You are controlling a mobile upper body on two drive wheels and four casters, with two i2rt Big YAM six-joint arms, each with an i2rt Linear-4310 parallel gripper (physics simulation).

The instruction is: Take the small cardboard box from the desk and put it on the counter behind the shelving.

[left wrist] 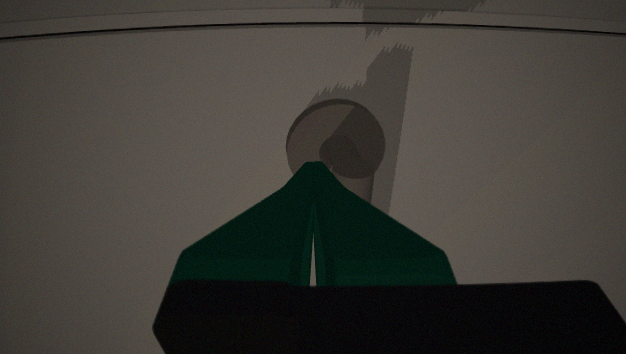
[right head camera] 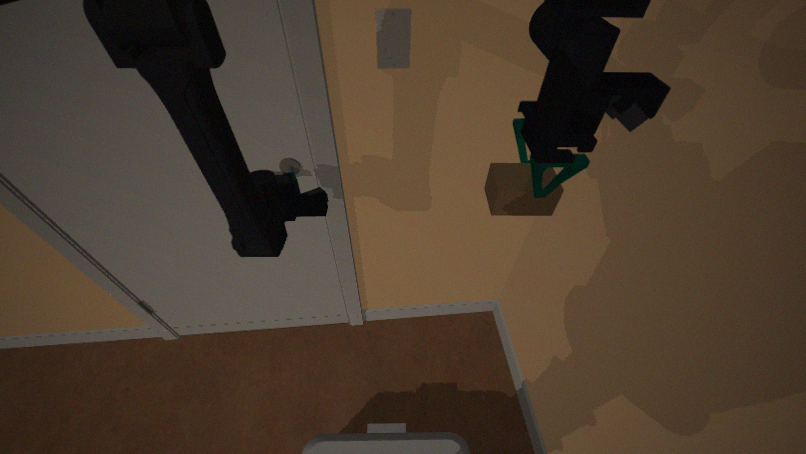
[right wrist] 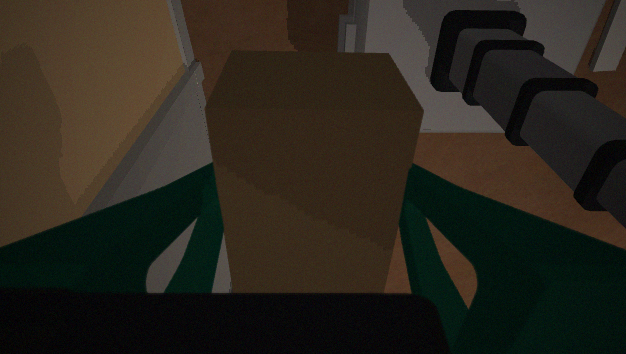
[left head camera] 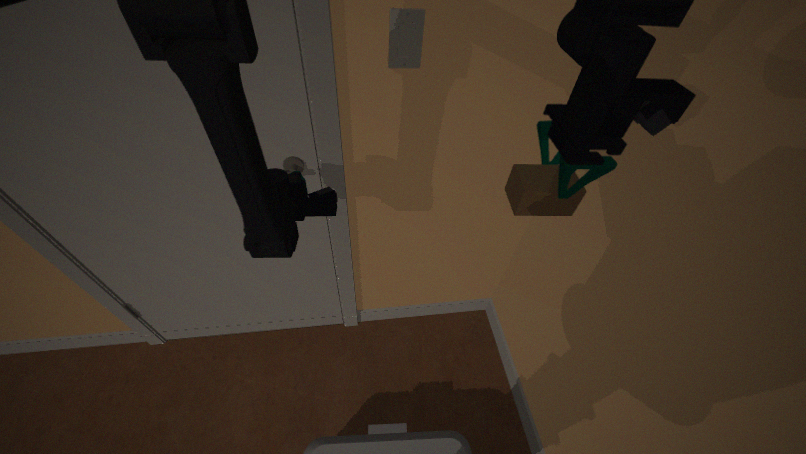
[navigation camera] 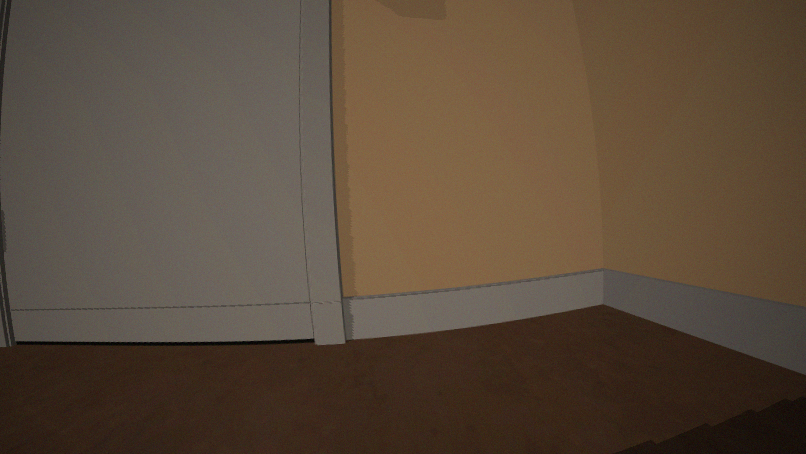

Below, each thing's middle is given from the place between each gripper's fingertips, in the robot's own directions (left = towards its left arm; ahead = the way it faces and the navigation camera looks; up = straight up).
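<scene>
My right hand's 1 cm to the right of the cardboard box (right head camera: 509, 189), and it's 1 cm above it too.
From my left hand, the box is 44 cm to the right of it, 29 cm behind it and 21 cm above it.
</scene>
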